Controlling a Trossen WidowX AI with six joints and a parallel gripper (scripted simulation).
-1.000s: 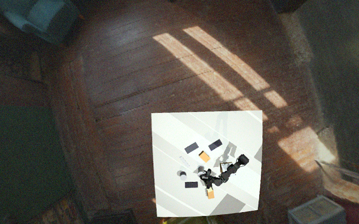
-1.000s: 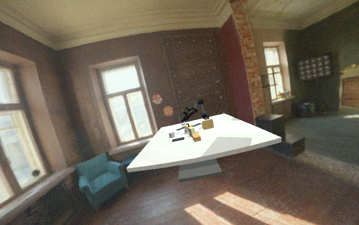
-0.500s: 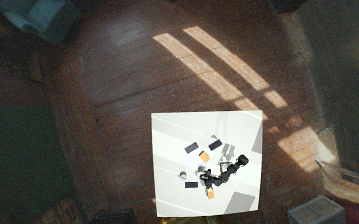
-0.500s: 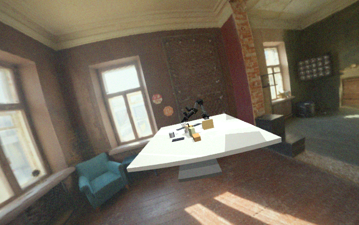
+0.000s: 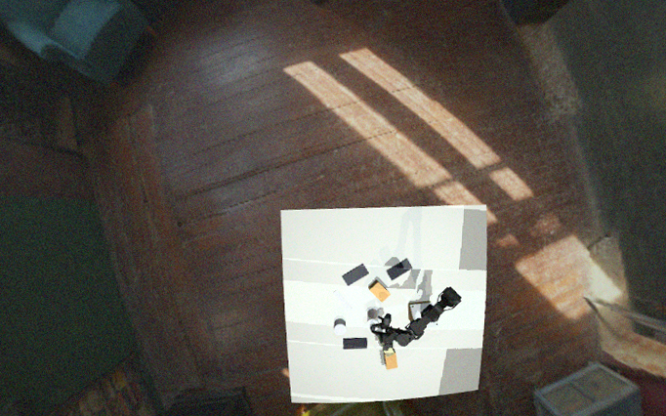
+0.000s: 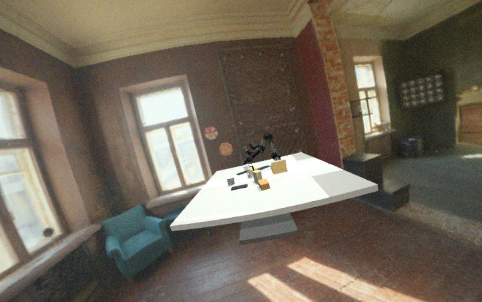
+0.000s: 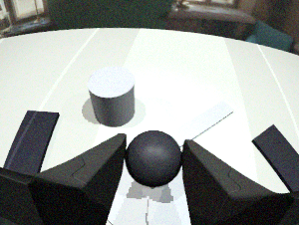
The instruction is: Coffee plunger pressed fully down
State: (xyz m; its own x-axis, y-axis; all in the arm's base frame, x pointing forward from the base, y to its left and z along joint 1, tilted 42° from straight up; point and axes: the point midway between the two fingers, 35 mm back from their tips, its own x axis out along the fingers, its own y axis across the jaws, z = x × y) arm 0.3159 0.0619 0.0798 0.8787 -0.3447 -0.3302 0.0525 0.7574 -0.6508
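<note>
My gripper tip is now 70 mm above the coffee plunger and 20 mm past it. Round my gripper tip: coffee press (80 mm below, 40 mm behind); grey cylinder (170 mm ahead, 140 mm below, 60 mm to the left).
</note>
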